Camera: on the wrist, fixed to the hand. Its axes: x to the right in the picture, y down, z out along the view.
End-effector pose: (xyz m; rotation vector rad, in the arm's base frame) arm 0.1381 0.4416 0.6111 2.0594 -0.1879 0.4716
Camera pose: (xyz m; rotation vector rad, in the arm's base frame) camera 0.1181 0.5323 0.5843 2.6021 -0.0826 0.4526
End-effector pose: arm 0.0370 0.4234 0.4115 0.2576 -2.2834 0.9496
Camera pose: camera 0.1148 0.4269 0.4688 0.5621 -2.0480 1.5456
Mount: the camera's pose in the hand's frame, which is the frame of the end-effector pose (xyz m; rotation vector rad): -0.0238 -0.0613 -0.0709 0.5340 -0.0814 -0.0303
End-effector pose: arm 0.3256 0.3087 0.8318 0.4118 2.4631 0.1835
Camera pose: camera 0.2853 0.2407 0.8875 0.5894 2.4115 -0.5052
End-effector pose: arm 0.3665 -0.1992 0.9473 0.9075 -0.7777 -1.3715
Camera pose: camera 0.3991 -0.1686 0.8616 1.2830 -1.2299 -1.2509
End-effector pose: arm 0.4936 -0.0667 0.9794 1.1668 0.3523 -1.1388
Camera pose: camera 0.4538 0.0091 0.9345 1.5746 -0.0045 -1.3473
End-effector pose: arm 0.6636 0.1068 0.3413 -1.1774 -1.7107 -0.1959
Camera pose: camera 0.6616 0.0180 0.3795 -0.7693 -1.7073 0.2818
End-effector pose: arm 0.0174 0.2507 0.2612 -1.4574 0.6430 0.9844
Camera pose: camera 0.0722 0.1866 0.3085 -0.9487 0.7527 0.7667
